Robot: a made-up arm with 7 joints. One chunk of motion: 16 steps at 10 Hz.
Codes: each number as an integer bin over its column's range. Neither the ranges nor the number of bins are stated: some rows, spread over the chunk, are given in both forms.
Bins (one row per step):
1: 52 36 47 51 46 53
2: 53 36 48 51 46 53
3: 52 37 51 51 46 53
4: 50 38 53 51 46 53
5: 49 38 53 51 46 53
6: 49 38 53 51 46 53
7: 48 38 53 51 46 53
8: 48 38 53 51 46 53
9: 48 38 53 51 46 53
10: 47 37 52 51 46 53
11: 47 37 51 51 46 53
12: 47 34 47 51 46 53
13: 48 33 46 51 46 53
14: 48 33 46 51 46 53
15: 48 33 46 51 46 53
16: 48 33 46 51 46 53
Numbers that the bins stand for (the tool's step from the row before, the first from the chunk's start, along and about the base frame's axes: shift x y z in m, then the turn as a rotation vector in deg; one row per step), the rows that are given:
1: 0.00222 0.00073 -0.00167 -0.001 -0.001 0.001
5: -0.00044 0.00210 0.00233 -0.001 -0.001 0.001
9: -0.00133 0.00210 0.00233 -0.001 -0.001 0.001
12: -0.00222 -0.00065 -0.00167 -0.001 -0.001 0.001
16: -0.00133 -0.00133 -0.00233 -0.001 -0.001 0.001
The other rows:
2: 0.00311 0.00073 -0.00100 -0.001 -0.001 0.001
3: 0.00222 0.00141 0.00100 -0.001 -0.001 0.001
4: 0.00044 0.00210 0.00233 -0.001 -0.001 0.001
6: -0.00044 0.00210 0.00233 -0.001 -0.001 0.001
7: -0.00133 0.00210 0.00233 -0.001 -0.001 0.001
8: -0.00133 0.00210 0.00233 -0.001 -0.001 0.001
10: -0.00222 0.00141 0.00167 -0.001 -0.001 0.001
11: -0.00222 0.00141 0.00100 -0.001 -0.001 0.001
13: -0.00133 -0.00133 -0.00233 -0.001 -0.001 0.001
14: -0.00133 -0.00133 -0.00233 -0.001 -0.001 0.001
15: -0.00133 -0.00133 -0.00233 -0.001 -0.001 0.001

